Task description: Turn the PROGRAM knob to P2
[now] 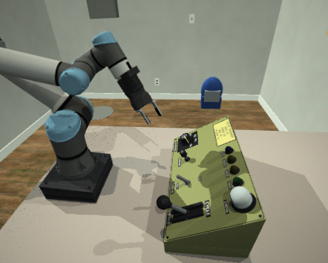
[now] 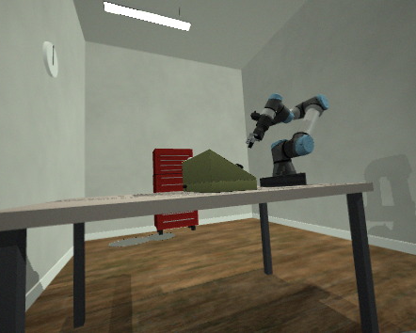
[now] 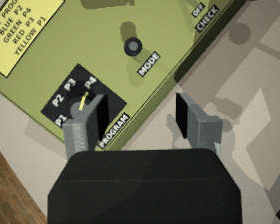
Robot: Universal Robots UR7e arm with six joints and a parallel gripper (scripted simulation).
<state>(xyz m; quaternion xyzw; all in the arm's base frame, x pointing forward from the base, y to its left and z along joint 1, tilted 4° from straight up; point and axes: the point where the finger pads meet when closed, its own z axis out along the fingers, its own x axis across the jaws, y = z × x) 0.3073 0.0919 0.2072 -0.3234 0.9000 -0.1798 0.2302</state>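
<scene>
The mode knob is 12 cm ahead of my hand, 5 cm to the right of it and 14 cm below it. Also, from my hand: olive console: 16 cm ahead, 12 cm to the right, 17 cm below; check toggle: 12 cm ahead, 17 cm to the right, 15 cm below; ball-handled lever: 10 cm ahead, 29 cm to the right, 14 cm below.
</scene>
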